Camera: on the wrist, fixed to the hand. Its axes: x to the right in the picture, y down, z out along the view.
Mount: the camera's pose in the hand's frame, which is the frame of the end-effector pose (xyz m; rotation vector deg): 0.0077 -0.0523 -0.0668 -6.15 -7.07 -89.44
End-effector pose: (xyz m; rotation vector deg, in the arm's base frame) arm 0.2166 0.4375 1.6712 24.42 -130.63 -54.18
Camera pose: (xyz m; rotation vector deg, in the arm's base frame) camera 0.2576 0.3628 1.6733 -118.36 85.84 90.38
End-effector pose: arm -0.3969 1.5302 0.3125 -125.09 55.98 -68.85
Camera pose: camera -0.4324 1.5542 0.3861 138.38 48.74 66.97
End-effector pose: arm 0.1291 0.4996 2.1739 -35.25 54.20 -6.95
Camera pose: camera 0.0895 0.4244 2.1681 -76.07 9.17 -80.18
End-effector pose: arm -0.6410 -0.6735 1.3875 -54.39 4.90 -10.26
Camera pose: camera -0.6495 -0.7582 1.3914 -54.24 -45.73 -89.04
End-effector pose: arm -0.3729 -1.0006 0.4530 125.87 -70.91 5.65
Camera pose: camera -0.3120 -0.9506 0.4853 140.39 36.34 -39.84
